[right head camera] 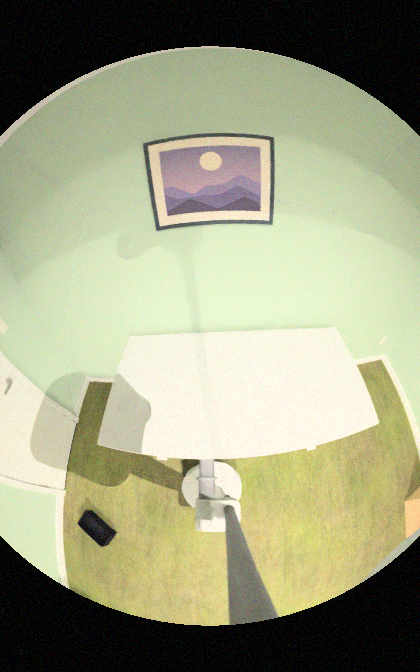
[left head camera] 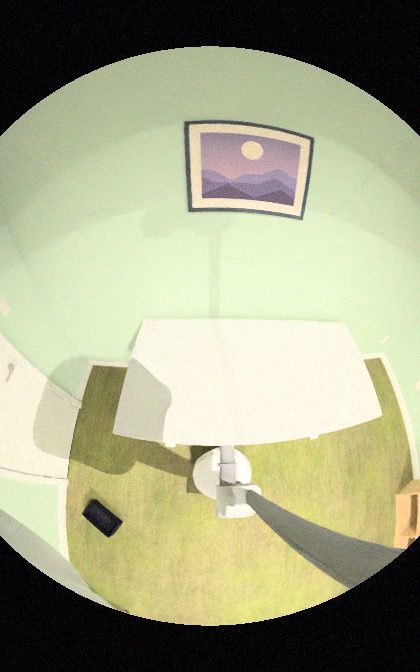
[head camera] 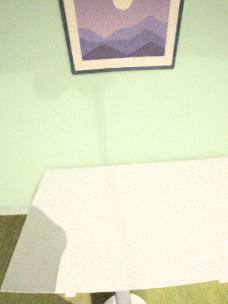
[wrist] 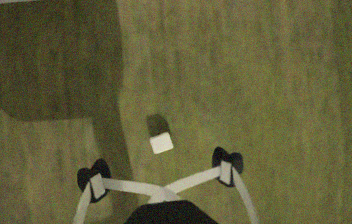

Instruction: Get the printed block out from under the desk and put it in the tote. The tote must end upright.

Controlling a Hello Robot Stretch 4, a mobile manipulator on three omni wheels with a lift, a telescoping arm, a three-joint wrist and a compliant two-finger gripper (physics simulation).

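Places are measured from the robot's base along level axes (x up, y right, z ahead), in centimetres.
Where they show: gripper, between the fingertips: [wrist: 161, 166].
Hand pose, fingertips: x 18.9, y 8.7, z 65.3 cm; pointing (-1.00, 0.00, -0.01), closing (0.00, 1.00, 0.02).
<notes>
After its pixels a point has its place.
A small pale block [wrist: 161, 143] {x 0.2, y 8.9, z 65.5 cm} lies on the floor in the wrist view, with a dark shadow patch behind it; no print can be made out. My gripper [wrist: 161, 166] {x 18.9, y 8.7, z 65.3 cm} is open and empty, its two dark fingertips wide apart. The block appears a little beyond the fingertips, between their lines. The white desk [head camera: 150, 225] {x 69.3, y 18.2, z 44.5 cm} [left head camera: 270, 380] [right head camera: 270, 390] {x 69.3, y 33.6, z 48.9 cm} stands against the wall and hides the block and gripper from the head cameras. A black box-like thing [left head camera: 102, 518] [right head camera: 97, 528] {x -2.5, y -98.2, z -61.3 cm}, perhaps the tote, is on the floor at the left; whether it is upright is unclear.
My round white base [left head camera: 203, 474] [right head camera: 191, 486] {x 18.7, y -13.1, z 0.4 cm} is at the desk's front edge, and the arm [left head camera: 227, 457] [right head camera: 206, 470] {x 61.0, y 0.2, z 11.7 cm} runs under the desk. A wooden shelf unit [left head camera: 401, 520] [right head camera: 414, 515] is at the right. A door [left head camera: 35, 425] [right head camera: 32, 445] {x 46.3, y -142.5, z -1.1 cm} is at the left.
</notes>
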